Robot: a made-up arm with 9 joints. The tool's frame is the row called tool. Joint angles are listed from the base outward.
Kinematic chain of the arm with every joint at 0, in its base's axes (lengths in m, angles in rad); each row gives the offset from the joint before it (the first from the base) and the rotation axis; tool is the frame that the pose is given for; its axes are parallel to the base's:
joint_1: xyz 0 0 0.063 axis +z
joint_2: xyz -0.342 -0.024 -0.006 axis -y
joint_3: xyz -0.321 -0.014 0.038 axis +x
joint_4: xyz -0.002 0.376 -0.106 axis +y
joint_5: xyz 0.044 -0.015 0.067 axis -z
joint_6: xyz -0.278 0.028 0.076 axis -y
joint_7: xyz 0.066 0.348 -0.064 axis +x
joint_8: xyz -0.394 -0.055 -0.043 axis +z
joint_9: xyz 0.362 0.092 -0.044 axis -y
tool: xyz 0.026 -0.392 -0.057
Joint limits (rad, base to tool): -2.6..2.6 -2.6..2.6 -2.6..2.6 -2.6..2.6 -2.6..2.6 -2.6..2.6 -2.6..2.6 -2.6..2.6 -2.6..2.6
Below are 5 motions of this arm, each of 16 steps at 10 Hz.
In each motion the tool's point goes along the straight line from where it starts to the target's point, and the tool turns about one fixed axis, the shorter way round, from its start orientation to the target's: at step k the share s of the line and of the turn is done. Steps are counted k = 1, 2, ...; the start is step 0. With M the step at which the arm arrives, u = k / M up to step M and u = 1 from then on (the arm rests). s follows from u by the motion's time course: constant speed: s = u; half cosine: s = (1 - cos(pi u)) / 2; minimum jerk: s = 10 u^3 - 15 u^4 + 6 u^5.
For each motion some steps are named. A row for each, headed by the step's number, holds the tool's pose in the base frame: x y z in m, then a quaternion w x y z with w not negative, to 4 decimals.
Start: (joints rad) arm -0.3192 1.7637 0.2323 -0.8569 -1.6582 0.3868 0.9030 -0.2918 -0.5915
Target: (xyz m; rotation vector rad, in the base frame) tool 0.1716 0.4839 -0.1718 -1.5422 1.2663 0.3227
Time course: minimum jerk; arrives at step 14
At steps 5, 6, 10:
5: 0.1343 0.2838 -0.0652 0.6000 -0.7204 -0.1403 0.3184
6: 0.1403 0.3161 -0.0824 0.6099 -0.7338 -0.0276 0.2979
10: 0.1644 0.4455 -0.1513 0.5680 -0.6890 0.4129 0.1792

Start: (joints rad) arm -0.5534 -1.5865 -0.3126 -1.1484 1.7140 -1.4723 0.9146 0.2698 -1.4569
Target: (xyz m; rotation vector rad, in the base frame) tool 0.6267 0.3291 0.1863 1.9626 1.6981 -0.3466
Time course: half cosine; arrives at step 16
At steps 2, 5, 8, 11, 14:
2: 0.2693 0.9255 0.2513 0.1063 0.9432 0.1860 -0.2538
5: 0.3377 0.8113 0.2389 0.1393 0.9209 0.2786 -0.2343
8: 0.4409 0.6391 0.2201 0.1862 0.8689 0.4125 -0.2004
11: 0.5441 0.4669 0.2013 0.2286 0.7961 0.5364 -0.1617
14: 0.6126 0.3527 0.1889 0.2538 0.7372 0.6117 -0.1338

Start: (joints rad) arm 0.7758 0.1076 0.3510 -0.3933 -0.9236 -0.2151 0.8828 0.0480 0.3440
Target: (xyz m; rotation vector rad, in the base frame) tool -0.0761 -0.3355 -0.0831 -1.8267 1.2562 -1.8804
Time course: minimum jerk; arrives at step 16
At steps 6, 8, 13, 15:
6: -0.6602 -0.3009 -0.2499 0.4037 0.5650 -0.1089 0.7113
8: -0.4790 -0.3116 -0.1981 0.2499 0.6093 -0.2192 0.7199
13: -0.1154 -0.3332 -0.0943 0.0811 -0.6278 0.4116 -0.6556
15: -0.0779 -0.3354 -0.0836 0.1154 -0.6243 0.4284 -0.6430

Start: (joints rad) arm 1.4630 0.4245 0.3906 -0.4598 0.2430 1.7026 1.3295 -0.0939 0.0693
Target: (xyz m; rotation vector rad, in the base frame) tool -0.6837 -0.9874 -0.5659 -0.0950 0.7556 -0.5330
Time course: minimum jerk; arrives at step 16
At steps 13, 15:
13: -0.6799 -0.9699 -0.5138 0.8774 -0.0940 0.3832 -0.2730
15: -0.6835 -0.9866 -0.5635 0.8932 -0.0480 0.3652 -0.2578

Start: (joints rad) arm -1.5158 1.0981 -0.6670 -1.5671 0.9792 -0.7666 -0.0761 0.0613 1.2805
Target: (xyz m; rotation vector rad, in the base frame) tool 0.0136 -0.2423 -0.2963 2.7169 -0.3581 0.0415
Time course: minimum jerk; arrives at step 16
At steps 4, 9, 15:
4: 0.2970 0.0344 -0.4194 0.0729 0.6952 0.7145 0.0296
9: 0.1350 -0.1238 -0.3490 0.1611 0.9505 0.2647 0.0237
15: 0.0143 -0.2416 -0.2966 0.1990 0.9718 -0.1258 0.0149

